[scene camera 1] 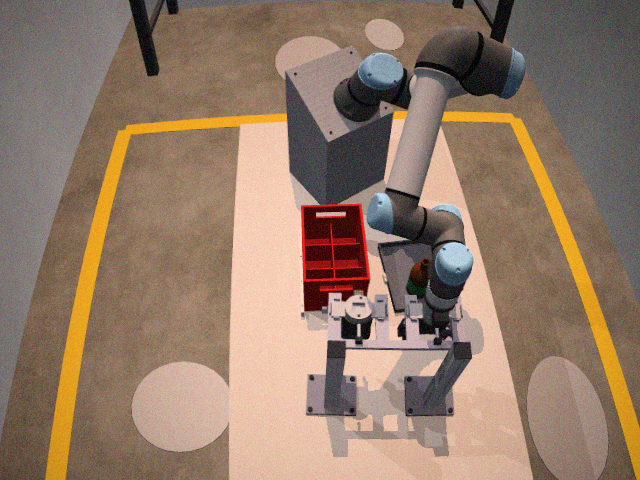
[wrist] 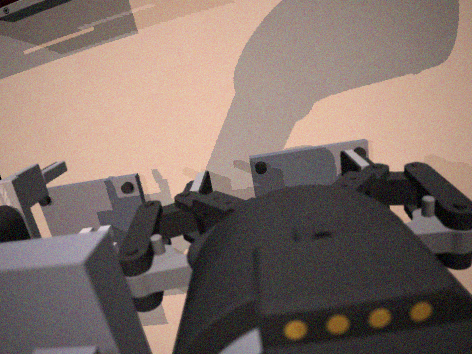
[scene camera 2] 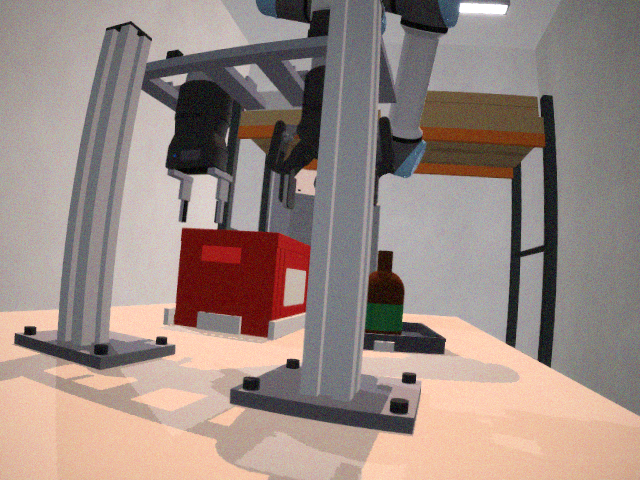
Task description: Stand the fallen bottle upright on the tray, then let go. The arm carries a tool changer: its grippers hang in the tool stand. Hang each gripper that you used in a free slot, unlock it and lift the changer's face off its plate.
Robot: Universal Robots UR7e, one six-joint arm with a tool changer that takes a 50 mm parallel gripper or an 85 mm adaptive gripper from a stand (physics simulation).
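Places are measured from the arm's base along level axes (x ahead, y left, z up), in metres.
Where they show: arm's base, link origin: [scene camera 1: 355, 100].
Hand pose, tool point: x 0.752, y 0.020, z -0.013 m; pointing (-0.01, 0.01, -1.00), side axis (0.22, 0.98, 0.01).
Things, the pixels of their top centre, and the offset from my tool point. "spot": a spot on its surface instead.
- bottle, top centre: [scene camera 2: 385, 251] [scene camera 1: 426, 261] 0.253 m back, 0.090 m left, 0.200 m down
- dark tray, top centre: [scene camera 2: 380, 326] [scene camera 1: 415, 271] 0.305 m back, 0.096 m left, 0.335 m down
- red divided crate, top centre: [scene camera 2: 255, 238] [scene camera 1: 334, 240] 0.364 m back, 0.164 m right, 0.185 m down
- stand's right post, surface spot: [scene camera 2: 338, 232] spot: 0.134 m ahead, 0.020 m left, 0.220 m down
The bottle [scene camera 1: 417, 279] [scene camera 2: 385, 299], brown with a green band, stands upright on the dark tray [scene camera 1: 397, 258] [scene camera 2: 429, 345]. My gripper [wrist: 277, 170], the black adaptive one, is on the arm at the right-hand slot of the tool stand [scene camera 1: 392, 345] [scene camera 2: 90, 206]. Its fingers are spread wide with nothing between them, apart from the bottle. In scene camera 2 a post partly hides it. Whether its plate is seated in the slot cannot be told. The parallel gripper [scene camera 2: 200, 211] hangs in the other slot, its round plate [scene camera 1: 358, 308] bare on top.
A red divided crate [scene camera 1: 335, 279] [scene camera 2: 227, 284] stands left of the tray, behind the stand. A pale slot arm [wrist: 45, 290] is close to my gripper's left side in the wrist view. The stand's right post [scene camera 2: 338, 232] and base plates are near, below the gripper.
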